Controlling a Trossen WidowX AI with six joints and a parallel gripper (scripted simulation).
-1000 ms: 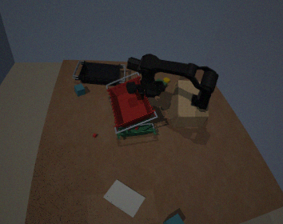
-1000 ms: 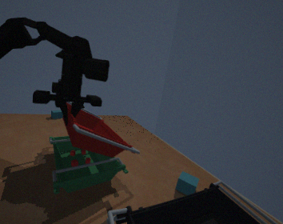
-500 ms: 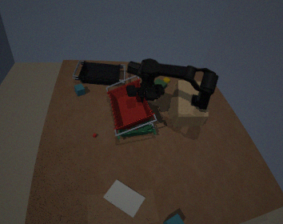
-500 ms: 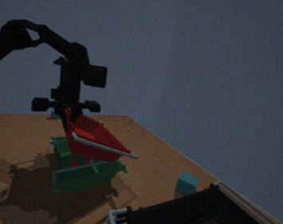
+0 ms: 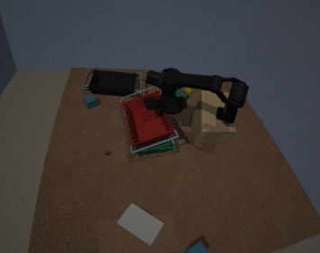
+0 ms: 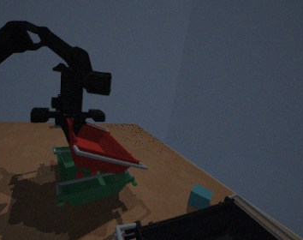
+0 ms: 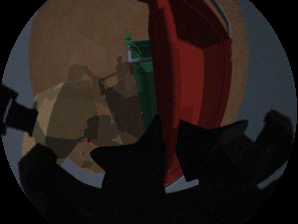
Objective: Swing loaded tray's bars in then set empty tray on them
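Now: gripper tip 8 cm short of the red tray and 2 cm to the right of it. Also, from my gripper tip: red block 24 cm ahead, 15 cm to the left, 12 cm below; white sheet 7 cm ahead, 46 cm to the left, 13 cm below; green block 14 cm behind, 32 cm to the right, 11 cm below.
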